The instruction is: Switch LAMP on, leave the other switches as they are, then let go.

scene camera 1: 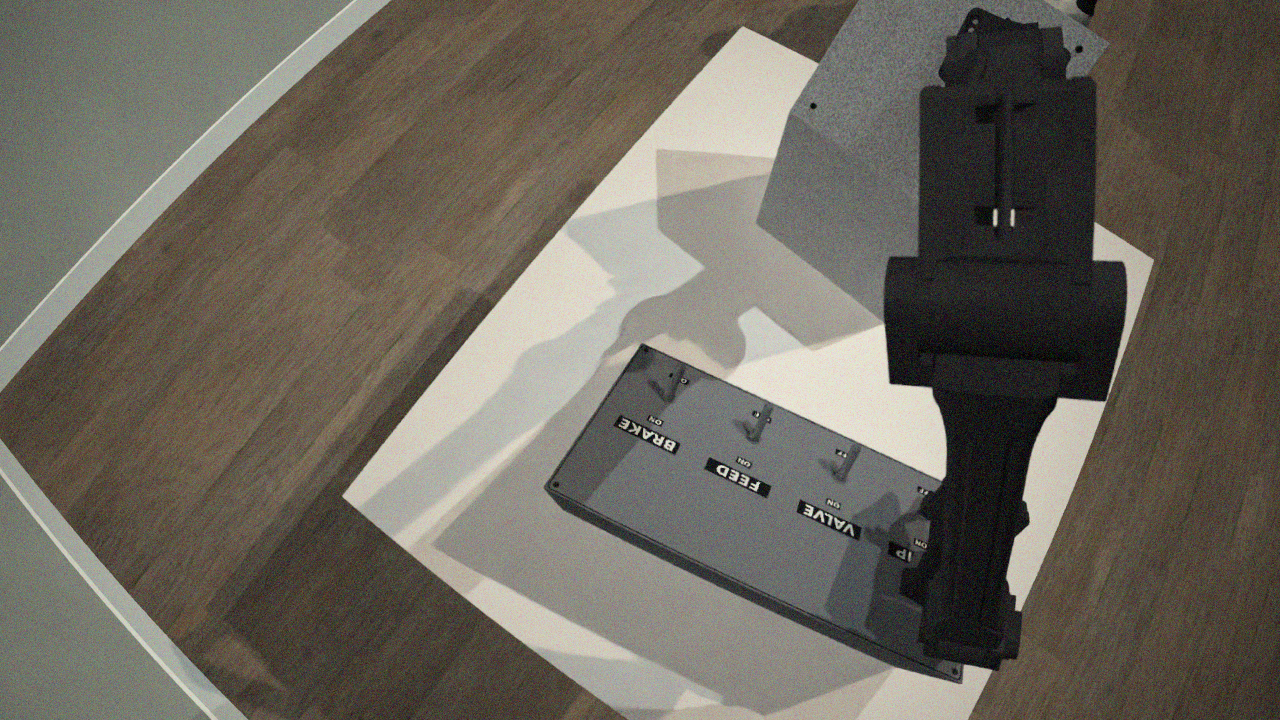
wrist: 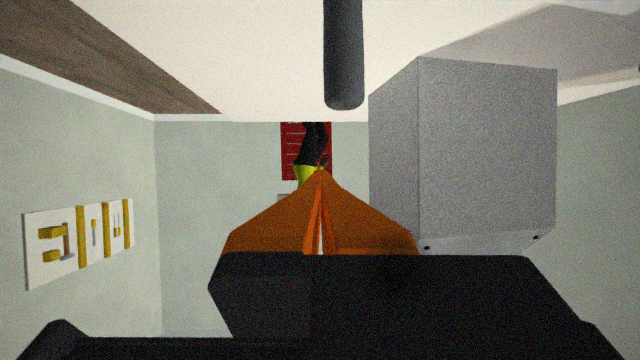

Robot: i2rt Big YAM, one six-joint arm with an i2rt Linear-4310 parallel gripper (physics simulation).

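Places are measured from the arm's base along level axes (x ahead, y left, z up), in metres.
Where they show: gripper, fingertip midpoint: (wrist: 320, 179).
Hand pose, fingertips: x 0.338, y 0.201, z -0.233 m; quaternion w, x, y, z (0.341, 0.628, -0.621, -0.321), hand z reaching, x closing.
Note:
Each offset is from my fingertips to the top centre of the thing. Level surfaces: height alone.
The grey switch panel (scene camera 1: 698, 528) lies on the white table top {0.167 m down} (scene camera 1: 465, 429). The LAMP label {0.033 m down, 0.130 m ahead, 0.000 m left} (scene camera 1: 902, 552) is partly covered by the arm, which hides its lever in the scene view. In the wrist view a dark lever {0.023 m down, 0.061 m ahead, 0.006 m right} (wrist: 344, 55), apparently LAMP's, hangs in from the top edge; its base is out of view, so its setting cannot be told. The BRAKE lever {0.035 m down, 0.081 m ahead, 0.366 m right} (scene camera 1: 668, 386), FEED lever {0.035 m down, 0.070 m ahead, 0.246 m right} (scene camera 1: 757, 424) and VALVE lever {0.035 m down, 0.060 m ahead, 0.127 m right} (scene camera 1: 843, 462) lean toward their OFF marks. My gripper (wrist: 320, 179) is shut and empty, its orange fingertips appearing below the lever's end; they are hidden in the scene view.
The black arm (scene camera 1: 1006, 326) spans the right of the scene view, over the panel's LAMP end. A grey speckled block (scene camera 1: 832, 188) (wrist: 485, 150) stands behind the panel. The wrist view also shows a red cabinet (wrist: 290, 150) and a tool board (wrist: 92, 202) on the walls.

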